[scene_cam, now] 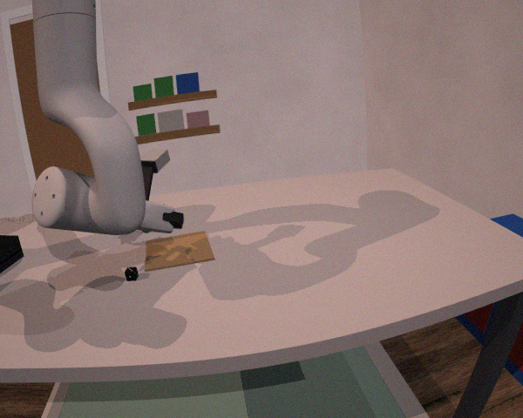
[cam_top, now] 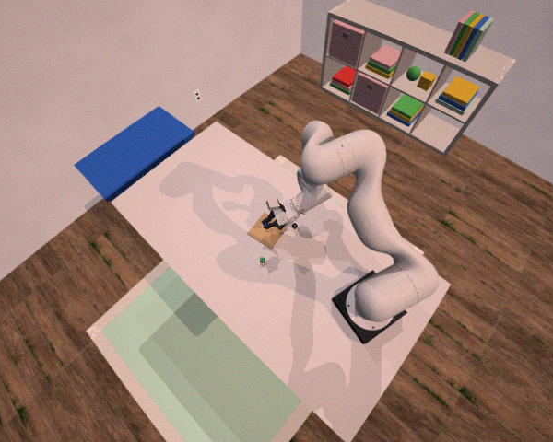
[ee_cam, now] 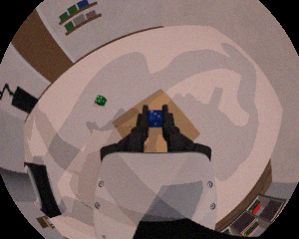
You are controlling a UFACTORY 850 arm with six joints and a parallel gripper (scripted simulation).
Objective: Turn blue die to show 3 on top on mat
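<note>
The tan mat is 70 mm below my hand. Also, from my hand: blue die: 10 mm to the left, 10 mm below; green die: 130 mm to the left, 90 mm behind, 60 mm below; black die: 100 mm to the right, 80 mm behind, 60 mm below.
</note>
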